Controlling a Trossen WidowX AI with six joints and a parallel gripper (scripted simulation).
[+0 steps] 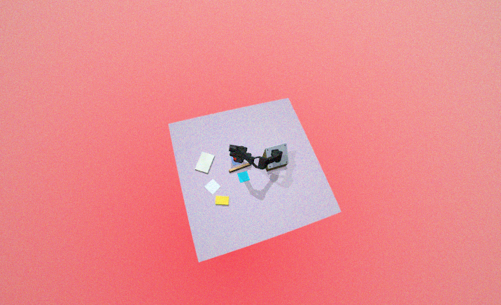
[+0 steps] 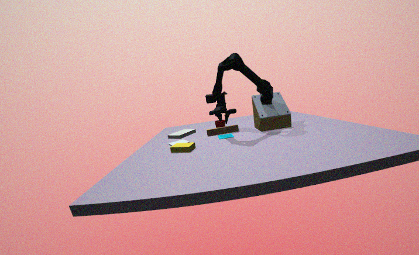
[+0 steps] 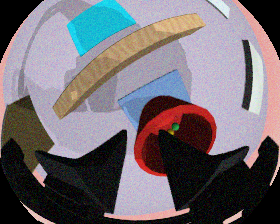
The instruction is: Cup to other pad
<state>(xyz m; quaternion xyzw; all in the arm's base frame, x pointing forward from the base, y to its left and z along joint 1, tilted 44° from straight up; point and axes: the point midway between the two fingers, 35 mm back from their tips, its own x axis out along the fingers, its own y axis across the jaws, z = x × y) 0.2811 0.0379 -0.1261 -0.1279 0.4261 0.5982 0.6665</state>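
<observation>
The light blue pad lies 30 mm ahead of my gripper tip, 10 mm to the right of it and 60 mm below it. The rest, counted from my gripper tip: cyan pad 160 mm to the left, 60 mm below; cream slab 320 mm ahead, 30 mm to the right, 40 mm below; red cup 30 mm ahead, 10 mm to the right, 10 mm below.
</observation>
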